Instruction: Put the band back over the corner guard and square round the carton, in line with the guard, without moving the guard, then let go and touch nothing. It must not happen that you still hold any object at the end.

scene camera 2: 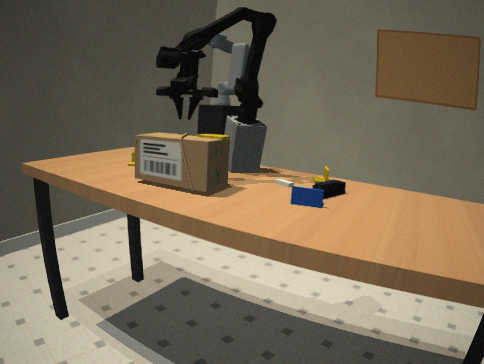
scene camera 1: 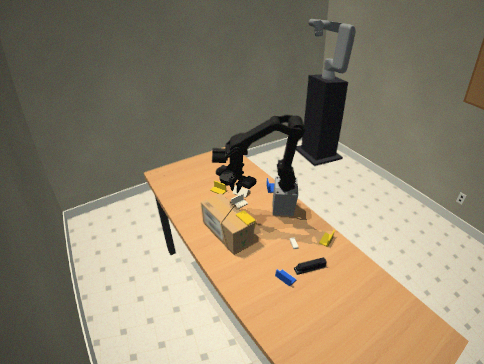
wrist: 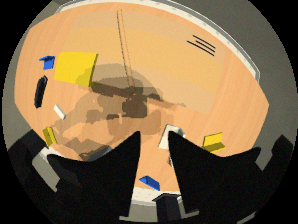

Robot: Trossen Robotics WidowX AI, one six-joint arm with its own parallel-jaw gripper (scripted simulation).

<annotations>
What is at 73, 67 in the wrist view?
A yellow corner guard.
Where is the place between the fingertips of my gripper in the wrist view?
154, 135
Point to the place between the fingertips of my gripper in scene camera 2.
At 184, 119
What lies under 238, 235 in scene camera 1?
A brown carton.
</annotations>
